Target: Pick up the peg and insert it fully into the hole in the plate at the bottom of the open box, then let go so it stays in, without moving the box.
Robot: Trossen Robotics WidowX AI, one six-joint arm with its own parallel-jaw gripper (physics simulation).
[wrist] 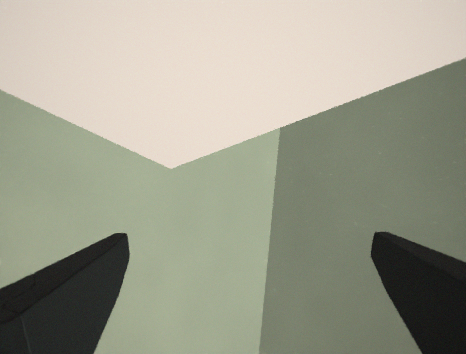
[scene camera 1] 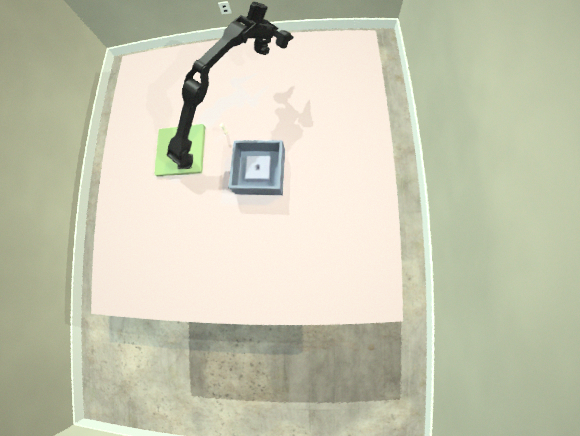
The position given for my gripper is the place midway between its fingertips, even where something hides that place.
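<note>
From scene camera 1 I can see my gripper [scene camera 1: 285,33], along with a blue-grey box [scene camera 1: 275,149]. My gripper is visible in the wrist view [wrist: 251,244] too, but the blue-grey box is out of frame in the wrist view.
</note>
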